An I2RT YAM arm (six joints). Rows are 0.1 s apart.
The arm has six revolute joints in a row. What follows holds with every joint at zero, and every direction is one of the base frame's.
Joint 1 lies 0.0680 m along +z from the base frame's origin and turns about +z.
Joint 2 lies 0.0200 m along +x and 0.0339 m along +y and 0.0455 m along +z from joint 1 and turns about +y.
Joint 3 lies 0.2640 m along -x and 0.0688 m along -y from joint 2 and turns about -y.
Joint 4 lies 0.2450 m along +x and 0.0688 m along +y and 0.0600 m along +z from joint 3 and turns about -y.
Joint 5 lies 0.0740 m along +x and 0.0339 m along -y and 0.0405 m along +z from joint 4 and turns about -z.
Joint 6 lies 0.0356 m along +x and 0.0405 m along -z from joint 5 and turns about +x.
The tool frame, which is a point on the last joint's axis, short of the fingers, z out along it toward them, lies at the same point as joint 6; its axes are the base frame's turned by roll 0.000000, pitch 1.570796 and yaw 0.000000 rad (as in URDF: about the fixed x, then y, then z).
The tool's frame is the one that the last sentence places.
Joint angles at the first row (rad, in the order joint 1, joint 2, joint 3, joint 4, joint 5, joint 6):
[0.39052, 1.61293, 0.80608, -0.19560, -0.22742, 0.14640]
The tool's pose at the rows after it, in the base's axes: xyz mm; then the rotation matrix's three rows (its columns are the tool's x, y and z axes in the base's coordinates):
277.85, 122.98, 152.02; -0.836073, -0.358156, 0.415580; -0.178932, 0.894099, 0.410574; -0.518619, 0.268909, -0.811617
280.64, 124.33, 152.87; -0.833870, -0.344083, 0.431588; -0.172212, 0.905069, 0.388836; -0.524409, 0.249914, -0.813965
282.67, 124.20, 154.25; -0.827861, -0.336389, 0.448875; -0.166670, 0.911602, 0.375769; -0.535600, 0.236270, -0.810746
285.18, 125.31, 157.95; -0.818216, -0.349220, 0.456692; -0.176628, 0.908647, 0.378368; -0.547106, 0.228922, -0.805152
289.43, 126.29, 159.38; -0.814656, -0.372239, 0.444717; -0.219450, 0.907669, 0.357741; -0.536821, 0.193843, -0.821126
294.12, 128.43, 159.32; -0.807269, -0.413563, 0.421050; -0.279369, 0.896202, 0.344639; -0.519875, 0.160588, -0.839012
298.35, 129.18, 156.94; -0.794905, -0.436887, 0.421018; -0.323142, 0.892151, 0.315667; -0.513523, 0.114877, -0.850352
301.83, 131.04, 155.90; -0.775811, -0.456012, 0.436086; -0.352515, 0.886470, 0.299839; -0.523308, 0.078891, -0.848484
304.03, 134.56, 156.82; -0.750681, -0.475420, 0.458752; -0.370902, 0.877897, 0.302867; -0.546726, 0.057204, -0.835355
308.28, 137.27, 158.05; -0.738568, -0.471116, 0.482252; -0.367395, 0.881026, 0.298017; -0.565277, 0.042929, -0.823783
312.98, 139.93, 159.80; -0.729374, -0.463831, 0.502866; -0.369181, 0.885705, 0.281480; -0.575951, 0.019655, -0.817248
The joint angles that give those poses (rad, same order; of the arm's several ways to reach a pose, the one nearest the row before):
[0.39076, 1.60973, 0.80575, -0.17919, -0.22318, 0.15755]
[0.39465, 1.61750, 0.81737, -0.17820, -0.19423, 0.16549]
[0.39384, 1.61846, 0.82218, -0.17112, -0.17565, 0.16710]
[0.39412, 1.61830, 0.83628, -0.17525, -0.17488, 0.15406]
[0.39341, 1.63558, 0.86879, -0.21562, -0.16063, 0.11126]
[0.39435, 1.66124, 0.90546, -0.25919, -0.15706, 0.05291]
[0.39441, 1.68412, 0.92486, -0.27131, -0.13001, 0.00719]
[0.39798, 1.69822, 0.93454, -0.25883, -0.10761, -0.02444]
[0.40630, 1.70284, 0.93717, -0.23034, -0.09706, -0.04425]
[0.41039, 1.71320, 0.94865, -0.20829, -0.08096, -0.04238]
[0.41472, 1.72571, 0.96763, -0.20069, -0.05502, -0.04408]

